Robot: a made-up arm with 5 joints.
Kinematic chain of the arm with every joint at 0, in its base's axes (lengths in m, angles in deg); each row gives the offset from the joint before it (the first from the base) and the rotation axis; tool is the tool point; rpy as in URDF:
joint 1: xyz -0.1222 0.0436 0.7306 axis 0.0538 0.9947 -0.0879
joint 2: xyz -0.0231 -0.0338 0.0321 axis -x
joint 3: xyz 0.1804 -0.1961 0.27 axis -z
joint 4: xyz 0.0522 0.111 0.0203 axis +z
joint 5: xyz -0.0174 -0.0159 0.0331 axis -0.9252 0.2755 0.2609
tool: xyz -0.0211 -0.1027 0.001 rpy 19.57 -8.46 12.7
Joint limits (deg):
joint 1: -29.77..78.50
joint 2: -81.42..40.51
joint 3: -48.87..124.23
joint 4: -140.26..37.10
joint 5: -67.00..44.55
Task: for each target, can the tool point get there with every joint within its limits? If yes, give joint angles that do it. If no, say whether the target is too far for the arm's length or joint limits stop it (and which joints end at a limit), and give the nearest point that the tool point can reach.
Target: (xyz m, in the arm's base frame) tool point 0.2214 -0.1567 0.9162
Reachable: yes | joints 8.62 -14.25 57.38 -112.84 -57.73
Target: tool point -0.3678 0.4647 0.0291
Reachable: no: too far | nearest point -0.2906 -0.2447 0.3709 | short by 0.791 m
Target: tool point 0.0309 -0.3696 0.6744
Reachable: yes | joints 59.59 -38.42 94.23 5.60 -8.88
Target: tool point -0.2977 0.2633 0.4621
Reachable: no: joint limits stop it (at a limit: joint 1, joint 2, joint 4) | nearest point 0.1371 0.1392 0.5965 | short by 0.472 m
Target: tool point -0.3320 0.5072 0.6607
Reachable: no: joint limits stop it (at a limit: joint 1, joint 2, joint 4) | nearest point -0.2306 0.2190 0.9804 | short by 0.442 m
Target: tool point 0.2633 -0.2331 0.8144
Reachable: yes | joints 38.19 -15.36 94.39 -68.35 4.30
